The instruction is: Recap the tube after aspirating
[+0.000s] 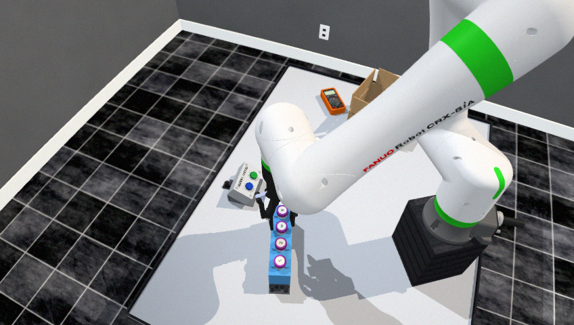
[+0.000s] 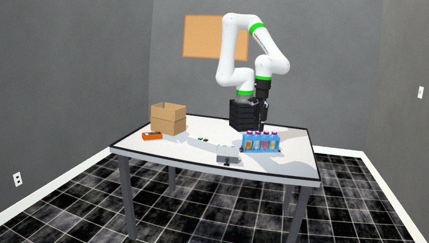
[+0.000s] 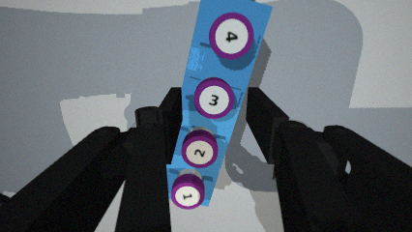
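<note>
My gripper is now 18 cm to the left of the green ready key, 15 cm short of it and 10 cm above it. Also, from my hand: blue cycle key 15 cm ahead, 14 cm to the right, 10 cm below; table edge 28 cm ahead, 27 cm to the right, 16 cm below; grey key housing 16 cm to the right, 16 cm ahead, 11 cm below.
</note>
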